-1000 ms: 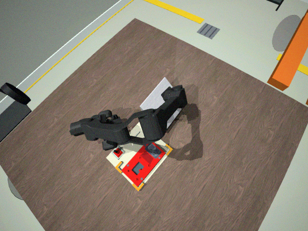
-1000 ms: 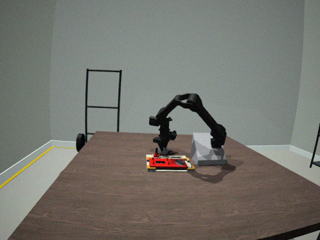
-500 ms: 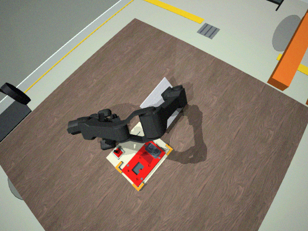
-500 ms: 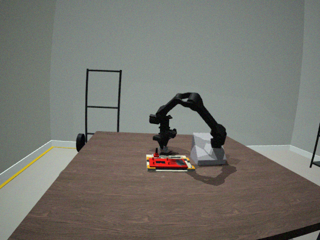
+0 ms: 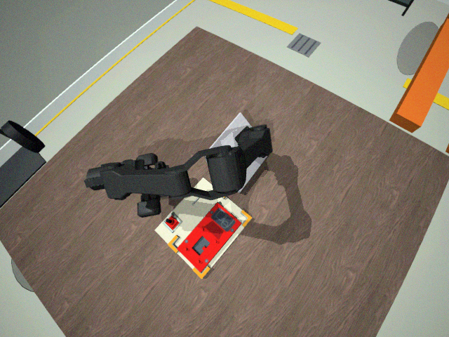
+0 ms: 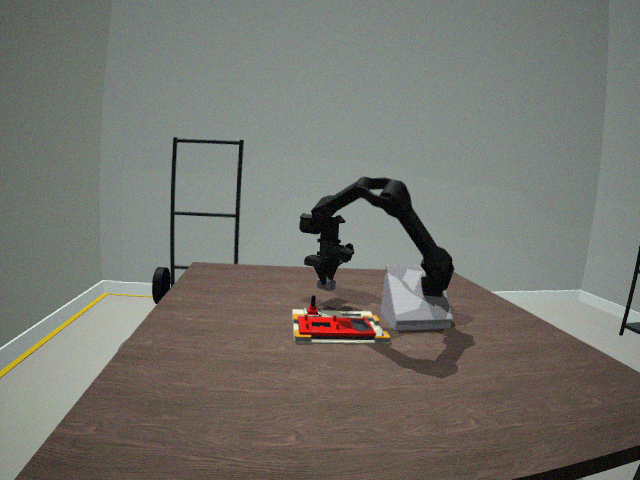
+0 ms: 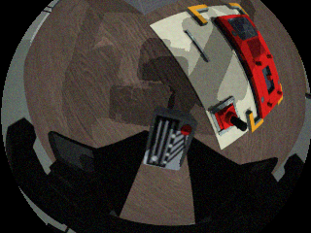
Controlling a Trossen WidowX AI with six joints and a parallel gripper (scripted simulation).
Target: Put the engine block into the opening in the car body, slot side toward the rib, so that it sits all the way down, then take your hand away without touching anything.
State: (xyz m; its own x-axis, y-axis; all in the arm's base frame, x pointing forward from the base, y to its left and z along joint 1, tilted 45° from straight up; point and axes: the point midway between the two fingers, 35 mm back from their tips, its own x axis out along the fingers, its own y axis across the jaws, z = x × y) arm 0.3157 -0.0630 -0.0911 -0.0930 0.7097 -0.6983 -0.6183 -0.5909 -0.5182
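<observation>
My gripper tip is now 5 cm short of the black post, 8 cm to the right of it and 4 cm above it. The rest, counted from my gripper tip: grey engine block: 1 cm below.
</observation>
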